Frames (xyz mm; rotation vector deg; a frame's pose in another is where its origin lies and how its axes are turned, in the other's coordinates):
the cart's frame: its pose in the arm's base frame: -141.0 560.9 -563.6 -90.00 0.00 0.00
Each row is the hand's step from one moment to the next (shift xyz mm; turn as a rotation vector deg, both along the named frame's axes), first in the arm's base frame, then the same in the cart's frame.
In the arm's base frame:
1: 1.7 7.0 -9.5 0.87 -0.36 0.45
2: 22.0 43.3 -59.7 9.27 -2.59 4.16
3: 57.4 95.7 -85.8 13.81 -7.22 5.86
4: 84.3 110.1 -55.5 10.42 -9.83 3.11
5: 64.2 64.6 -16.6 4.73 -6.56 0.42
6: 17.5 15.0 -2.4 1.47 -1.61 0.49
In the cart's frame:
1: 1.7 9.5 7.0 0.87 -0.45 -0.36
2: 22.0 59.7 43.3 9.27 -4.16 -2.59
3: 57.4 85.8 95.7 13.81 -5.86 -7.22
4: 84.3 55.5 110.1 10.42 -3.11 -9.83
5: 64.2 16.6 64.6 4.73 -0.42 -6.56
6: 17.5 2.4 15.0 1.47 -0.49 -1.61

